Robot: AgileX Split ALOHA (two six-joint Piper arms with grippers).
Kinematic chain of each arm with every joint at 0, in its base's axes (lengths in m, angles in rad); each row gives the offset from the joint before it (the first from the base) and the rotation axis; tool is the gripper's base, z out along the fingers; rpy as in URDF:
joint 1: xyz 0 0 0.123 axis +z
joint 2: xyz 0 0 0 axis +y
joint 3: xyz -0.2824 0 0.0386 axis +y
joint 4: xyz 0.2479 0 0.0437 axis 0.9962 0 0.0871
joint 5: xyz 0 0 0 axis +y
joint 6: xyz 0.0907 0 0.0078 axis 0.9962 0 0.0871
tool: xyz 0 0 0 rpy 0 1.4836 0
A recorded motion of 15 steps. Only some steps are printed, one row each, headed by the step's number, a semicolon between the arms.
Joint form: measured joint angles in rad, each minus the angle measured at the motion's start. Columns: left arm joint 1, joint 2, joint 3, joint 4, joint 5, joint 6; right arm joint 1, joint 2, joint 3, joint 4, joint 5, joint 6.
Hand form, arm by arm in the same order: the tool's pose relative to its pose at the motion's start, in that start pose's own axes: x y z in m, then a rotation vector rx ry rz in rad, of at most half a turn. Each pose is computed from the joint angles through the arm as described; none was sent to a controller.
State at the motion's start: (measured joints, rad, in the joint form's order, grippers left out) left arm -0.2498 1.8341 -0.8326 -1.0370 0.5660 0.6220; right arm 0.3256 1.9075 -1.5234 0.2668 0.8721 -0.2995
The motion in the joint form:
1: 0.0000 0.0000 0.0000 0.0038 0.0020 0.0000; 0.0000 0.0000 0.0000 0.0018 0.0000 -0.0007
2: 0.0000 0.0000 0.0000 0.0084 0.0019 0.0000; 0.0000 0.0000 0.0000 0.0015 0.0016 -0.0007
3: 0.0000 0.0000 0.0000 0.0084 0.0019 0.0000; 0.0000 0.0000 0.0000 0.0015 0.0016 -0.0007
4: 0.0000 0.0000 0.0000 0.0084 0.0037 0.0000; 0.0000 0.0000 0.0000 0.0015 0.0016 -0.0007
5: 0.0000 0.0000 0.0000 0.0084 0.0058 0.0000; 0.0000 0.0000 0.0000 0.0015 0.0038 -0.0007
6: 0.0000 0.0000 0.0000 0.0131 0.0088 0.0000; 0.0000 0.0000 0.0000 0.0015 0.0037 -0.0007
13: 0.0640 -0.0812 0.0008 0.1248 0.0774 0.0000; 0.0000 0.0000 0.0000 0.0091 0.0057 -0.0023
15: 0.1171 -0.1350 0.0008 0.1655 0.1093 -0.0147; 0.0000 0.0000 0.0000 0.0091 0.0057 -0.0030
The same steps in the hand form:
1: 0.0003 0.0000 0.0000 -0.0005 0.0028 0.0032; 0.0000 0.0001 0.0000 -0.0013 -0.0004 0.0005
2: 0.0004 0.0002 0.0000 -0.0026 0.0042 0.0071; 0.0001 0.0001 0.0000 -0.0016 0.0012 0.0003
3: 0.0004 0.0002 0.0000 -0.0026 0.0042 0.0071; 0.0001 0.0001 0.0000 -0.0016 0.0012 0.0003
4: 0.0005 0.0001 0.0000 -0.0015 0.0056 0.0071; 0.0001 0.0001 0.0000 -0.0016 0.0012 0.0003
5: 0.0007 0.0000 0.0000 -0.0003 0.0074 0.0071; 0.0003 0.0002 0.0000 -0.0022 0.0033 0.0003
6: 0.0010 0.0001 0.0000 -0.0006 0.0113 0.0110; 0.0003 0.0002 0.0000 -0.0022 0.0032 0.0003
13: -0.0014 0.0049 -0.0292 -0.0069 0.0028 0.0869; 0.0003 0.0008 0.0000 -0.0084 0.0034 0.0035
15: -0.0044 0.0104 -0.0499 -0.0121 -0.0301 0.0857; 0.0003 0.0008 0.0000 -0.0084 0.0034 0.0028

